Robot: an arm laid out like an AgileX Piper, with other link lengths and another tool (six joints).
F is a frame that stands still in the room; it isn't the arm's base.
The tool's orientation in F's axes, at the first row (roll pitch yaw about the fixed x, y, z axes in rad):
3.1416, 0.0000, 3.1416
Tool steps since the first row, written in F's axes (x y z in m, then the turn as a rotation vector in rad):
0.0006, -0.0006, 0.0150, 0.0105, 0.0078, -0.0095
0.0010, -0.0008, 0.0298, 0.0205, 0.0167, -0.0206
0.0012, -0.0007, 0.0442, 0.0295, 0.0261, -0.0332
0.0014, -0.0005, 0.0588, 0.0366, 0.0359, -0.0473
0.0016, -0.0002, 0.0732, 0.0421, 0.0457, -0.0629
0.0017, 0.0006, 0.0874, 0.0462, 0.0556, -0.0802
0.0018, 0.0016, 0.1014, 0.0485, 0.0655, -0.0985
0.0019, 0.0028, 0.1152, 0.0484, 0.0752, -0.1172
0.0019, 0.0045, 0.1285, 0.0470, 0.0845, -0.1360
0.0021, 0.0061, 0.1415, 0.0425, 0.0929, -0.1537
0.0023, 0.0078, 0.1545, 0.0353, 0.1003, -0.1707
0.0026, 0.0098, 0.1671, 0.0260, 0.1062, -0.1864
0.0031, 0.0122, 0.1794, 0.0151, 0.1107, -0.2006
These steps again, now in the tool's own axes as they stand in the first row. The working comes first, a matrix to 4 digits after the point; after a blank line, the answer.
The tool's axes in the first row as the columns of a matrix, in F's axes (used below as rounded here):
-1.0000, 0.0000, 0.0000
0.0000, 1.0000, 0.0000
0.0000, 0.0000, -1.0000

-0.0006, -0.0006, -0.0150, -0.0105, 0.0078, 0.0095
-0.0010, -0.0008, -0.0298, -0.0205, 0.0167, 0.0206
-0.0012, -0.0007, -0.0442, -0.0295, 0.0261, 0.0332
-0.0014, -0.0005, -0.0588, -0.0366, 0.0359, 0.0473
-0.0016, -0.0002, -0.0732, -0.0421, 0.0457, 0.0629
-0.0017, 0.0006, -0.0874, -0.0462, 0.0556, 0.0802
-0.0018, 0.0016, -0.1014, -0.0485, 0.0655, 0.0985
-0.0019, 0.0028, -0.1152, -0.0484, 0.0752, 0.1172
-0.0019, 0.0045, -0.1285, -0.0470, 0.0845, 0.1360
-0.0021, 0.0061, -0.1415, -0.0425, 0.0929, 0.1537
-0.0023, 0.0078, -0.1545, -0.0353, 0.1003, 0.1707
-0.0026, 0.0098, -0.1671, -0.0260, 0.1062, 0.1864
-0.0031, 0.0122, -0.1794, -0.0151, 0.1107, 0.2006

